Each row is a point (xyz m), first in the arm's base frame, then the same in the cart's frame.
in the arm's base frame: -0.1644 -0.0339 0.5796
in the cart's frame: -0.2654 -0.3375 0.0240
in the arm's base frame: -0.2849 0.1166 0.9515
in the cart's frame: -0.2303 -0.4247 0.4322
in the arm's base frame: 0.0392 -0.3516 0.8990
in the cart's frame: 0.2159 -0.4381 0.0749
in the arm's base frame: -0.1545 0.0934 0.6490
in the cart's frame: -0.2983 -0.2701 0.1485
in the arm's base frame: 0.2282 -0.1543 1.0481
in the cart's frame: 0.2920 -0.2080 0.2703
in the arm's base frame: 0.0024 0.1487 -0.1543
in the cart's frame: -0.6626 0.0626 -0.5069
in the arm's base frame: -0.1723 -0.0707 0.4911
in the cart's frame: -0.2953 -0.3458 -0.0670
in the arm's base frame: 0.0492 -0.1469 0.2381
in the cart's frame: -0.2504 -0.1628 -0.3558
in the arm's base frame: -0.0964 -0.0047 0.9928
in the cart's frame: -0.0224 -0.3592 0.3656
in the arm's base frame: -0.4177 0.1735 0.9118
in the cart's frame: -0.3654 -0.4853 0.4549
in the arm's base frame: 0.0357 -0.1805 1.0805
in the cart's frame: 0.2085 -0.3800 0.3174
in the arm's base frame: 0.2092 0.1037 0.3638
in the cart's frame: -0.2360 0.0815 -0.1452
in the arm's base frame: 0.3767 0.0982 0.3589
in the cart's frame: -0.1341 0.2093 -0.1826
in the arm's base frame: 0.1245 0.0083 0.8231
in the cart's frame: 0.0133 -0.1425 0.1938
